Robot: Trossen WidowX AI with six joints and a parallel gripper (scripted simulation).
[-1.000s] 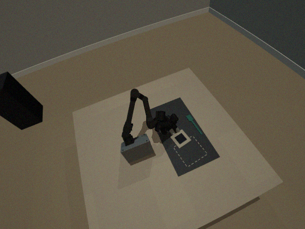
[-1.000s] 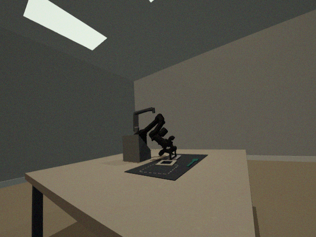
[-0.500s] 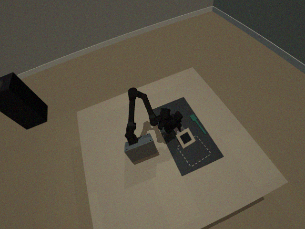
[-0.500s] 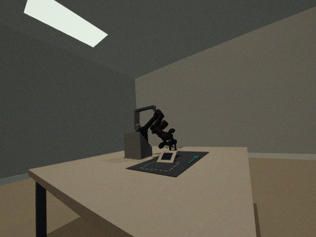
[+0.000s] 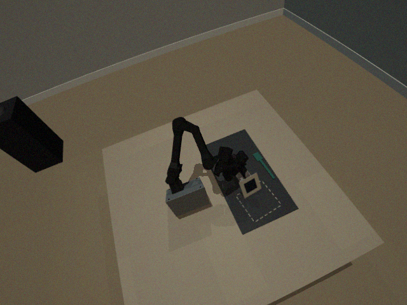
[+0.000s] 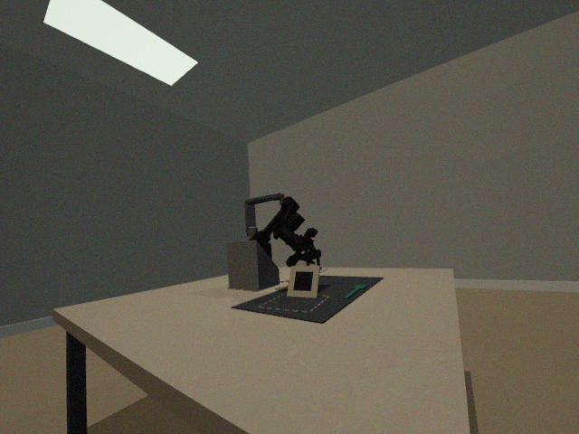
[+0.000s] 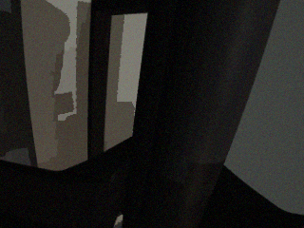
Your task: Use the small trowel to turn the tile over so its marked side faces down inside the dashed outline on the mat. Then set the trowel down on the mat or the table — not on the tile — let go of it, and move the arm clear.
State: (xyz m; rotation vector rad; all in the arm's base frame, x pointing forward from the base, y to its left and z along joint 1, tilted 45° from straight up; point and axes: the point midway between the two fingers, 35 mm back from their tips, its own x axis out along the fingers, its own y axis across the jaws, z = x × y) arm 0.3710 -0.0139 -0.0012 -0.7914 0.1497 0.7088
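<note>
Right now the tile is 10 mm behind my gripper tip, 100 mm to the right of it and 60 mm below it. Also, from my gripper tip: trowel (140 mm ahead, 30 mm to the left, 120 mm below).
</note>
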